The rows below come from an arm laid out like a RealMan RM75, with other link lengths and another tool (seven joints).
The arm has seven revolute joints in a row. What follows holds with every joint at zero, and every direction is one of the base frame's. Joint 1 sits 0.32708 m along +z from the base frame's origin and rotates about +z. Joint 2 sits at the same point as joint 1 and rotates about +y. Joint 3 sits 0.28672 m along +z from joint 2 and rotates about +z. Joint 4 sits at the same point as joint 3 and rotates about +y. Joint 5 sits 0.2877 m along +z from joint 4 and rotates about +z. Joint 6 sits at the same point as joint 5 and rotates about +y. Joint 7 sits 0.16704 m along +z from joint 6 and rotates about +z. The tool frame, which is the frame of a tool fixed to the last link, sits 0.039 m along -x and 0.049 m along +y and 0.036 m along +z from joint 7; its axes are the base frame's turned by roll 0, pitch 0.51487 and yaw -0.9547 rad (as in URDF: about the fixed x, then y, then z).
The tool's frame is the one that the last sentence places.
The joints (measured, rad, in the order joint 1, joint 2, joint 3, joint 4, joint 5, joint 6, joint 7), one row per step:
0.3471 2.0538 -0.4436 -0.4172 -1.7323 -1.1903 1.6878
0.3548 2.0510 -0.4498 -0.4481 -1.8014 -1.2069 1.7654
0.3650 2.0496 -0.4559 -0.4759 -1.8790 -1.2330 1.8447
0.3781 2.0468 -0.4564 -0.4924 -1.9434 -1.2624 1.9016
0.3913 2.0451 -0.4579 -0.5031 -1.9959 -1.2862 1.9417
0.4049 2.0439 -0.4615 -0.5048 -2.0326 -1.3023 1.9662
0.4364 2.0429 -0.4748 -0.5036 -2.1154 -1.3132 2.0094
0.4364 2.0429 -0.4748 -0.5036 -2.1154 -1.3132 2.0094
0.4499 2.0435 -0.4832 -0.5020 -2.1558 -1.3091 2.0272
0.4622 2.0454 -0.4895 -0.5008 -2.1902 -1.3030 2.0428
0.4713 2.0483 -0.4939 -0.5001 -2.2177 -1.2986 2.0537
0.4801 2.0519 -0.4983 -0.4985 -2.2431 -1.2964 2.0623
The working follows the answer.
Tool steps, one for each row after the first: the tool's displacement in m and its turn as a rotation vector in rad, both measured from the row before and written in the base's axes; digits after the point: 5 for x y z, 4 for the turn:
-0.00352 0.00303 -0.00106 -0.0610 0.0092 -0.0005
-0.00515 0.00177 -0.00438 -0.0738 0.0114 0.0010
-0.00585 0.00127 -0.00412 -0.0627 0.0090 0.0066
-0.00554 0.00103 -0.00484 -0.0535 0.0030 0.0079
-0.00547 0.00130 -0.00560 -0.0421 0.0016 0.0093
-0.00861 0.00353 -0.01542 -0.0891 -0.0206 0.0116
0.00000 0.00000 0.00000 0.0000 0.0000 0.0000
-0.00194 0.00118 -0.00833 -0.0400 -0.0191 0.0007
-0.00165 0.00135 -0.00732 -0.0319 -0.0173 -0.0007
-0.00135 0.00047 -0.00628 -0.0251 -0.0137 0.0001
-0.00194 -0.00011 -0.00657 -0.0250 -0.0112 0.0025

Tool pose at each row, in the base's axes (x y z in m, rotation vector in rad; rounded; the steps above come from the unrounded poses):
0.41170 0.41418 0.09200 -2.2033 0.8019 -0.1082
0.40817 0.41720 0.09095 -2.2625 0.8140 -0.1243
0.40302 0.41897 0.08657 -2.3347 0.8267 -0.1432
0.39718 0.42024 0.08244 -2.3981 0.8298 -0.1580
0.39164 0.42127 0.07760 -2.4518 0.8271 -0.1756
0.38616 0.42257 0.07200 -2.4949 0.8205 -0.1895
0.37756 0.42610 0.05659 -2.5758 0.8054 -0.2524
0.37756 0.42610 0.05659 -2.5758 0.8054 -0.2524
0.37561 0.42728 0.04826 -2.6069 0.8003 -0.2954
0.37396 0.42863 0.04094 -2.6301 0.7969 -0.3331
0.37261 0.42910 0.03466 -2.6483 0.7931 -0.3630
0.37067 0.42899 0.02809 -2.6678 0.7867 -0.3892

